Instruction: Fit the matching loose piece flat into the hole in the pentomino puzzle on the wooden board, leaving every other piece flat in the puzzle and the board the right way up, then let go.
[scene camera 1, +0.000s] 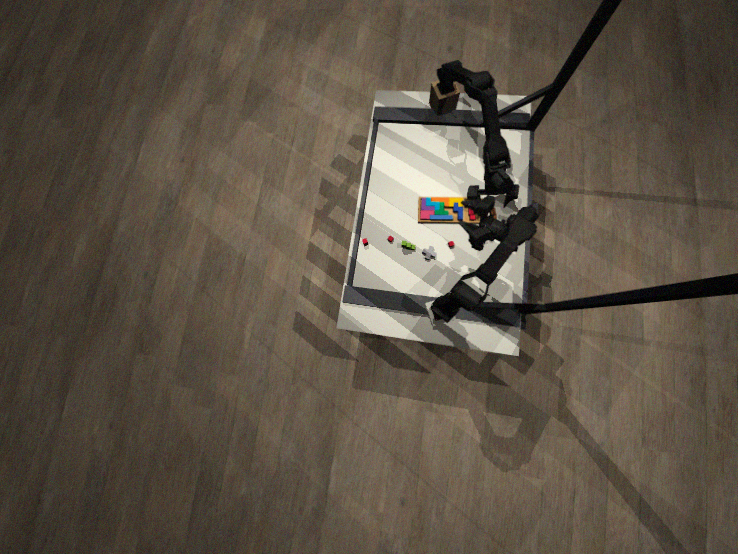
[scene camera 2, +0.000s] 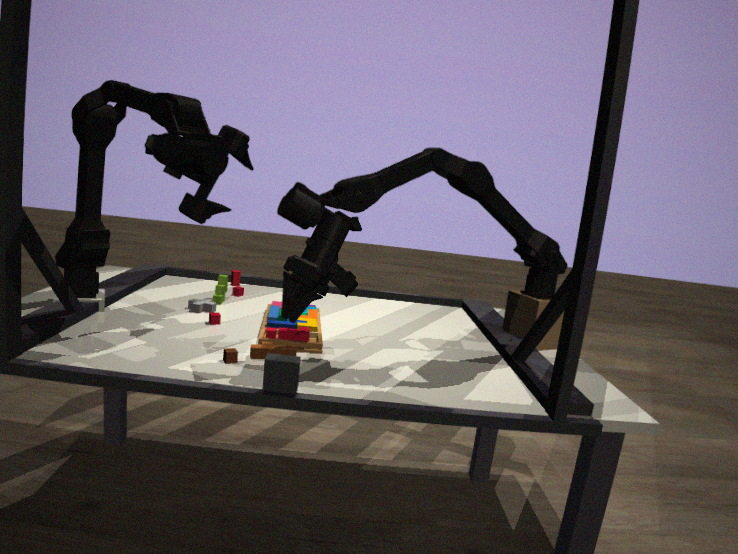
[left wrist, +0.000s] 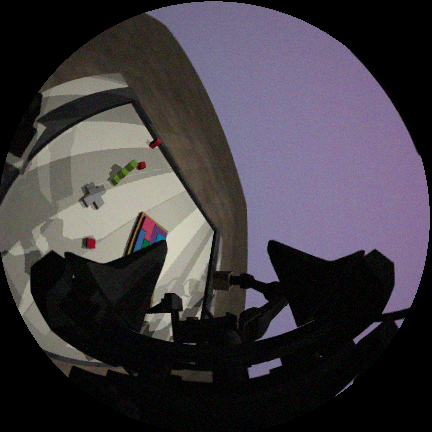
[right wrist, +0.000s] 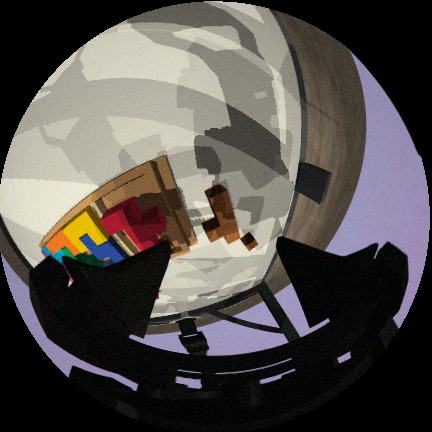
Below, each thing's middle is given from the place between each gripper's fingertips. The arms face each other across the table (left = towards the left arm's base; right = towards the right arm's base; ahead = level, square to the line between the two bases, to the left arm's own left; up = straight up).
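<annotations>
From my right hand, the red piece (right wrist: 141, 226) is 50 mm below, 80 mm ahead and 10 mm to the right. The yellow piece (right wrist: 86, 220) is also 50 mm below that hand, but 140 mm ahead and 40 mm to the right, and the wooden puzzle board (scene camera 2: 315, 344) is 60 mm below it, 160 mm ahead and 10 mm to the right.
For the wooden puzzle board, my left hand is 27 cm above it, 1 cm past it and 13 cm to the left of it. The red piece is 26 cm below my left hand, 10 cm behind and 13 cm to the right, while the yellow piece is 26 cm below the same hand, 3 cm behind and 16 cm to the right.
</annotations>
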